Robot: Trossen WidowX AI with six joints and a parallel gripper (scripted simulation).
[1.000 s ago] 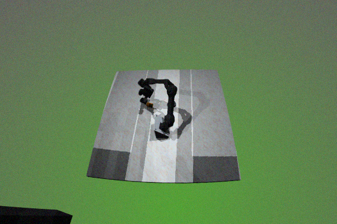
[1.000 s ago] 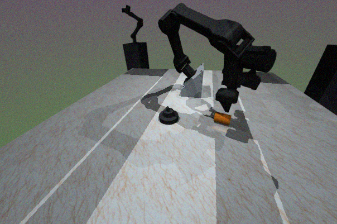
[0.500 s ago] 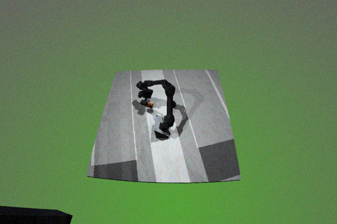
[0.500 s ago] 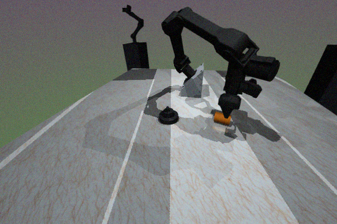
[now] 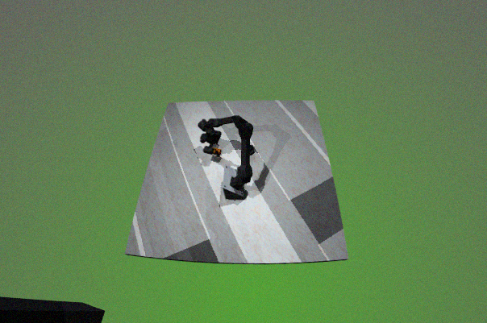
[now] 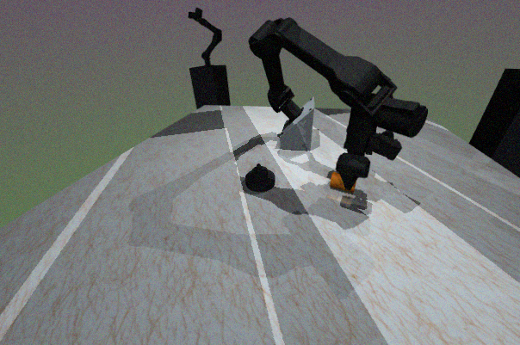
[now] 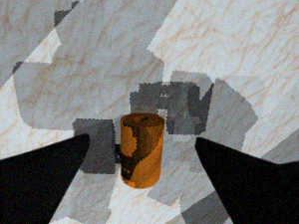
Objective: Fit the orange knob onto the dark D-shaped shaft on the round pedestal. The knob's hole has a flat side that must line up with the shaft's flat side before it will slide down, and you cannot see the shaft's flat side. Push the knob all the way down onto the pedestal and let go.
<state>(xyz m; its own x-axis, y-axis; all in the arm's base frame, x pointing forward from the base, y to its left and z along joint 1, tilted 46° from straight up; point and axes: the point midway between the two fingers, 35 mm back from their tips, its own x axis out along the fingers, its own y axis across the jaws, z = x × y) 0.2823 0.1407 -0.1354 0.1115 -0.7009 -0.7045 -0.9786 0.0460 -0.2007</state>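
Right now my gripper tip is 2 cm to the left of the orange knob and 2 cm above it. From my gripper tip the other things lie so: dark round pedestal 4 cm ahead, 24 cm to the right, 1 cm below.
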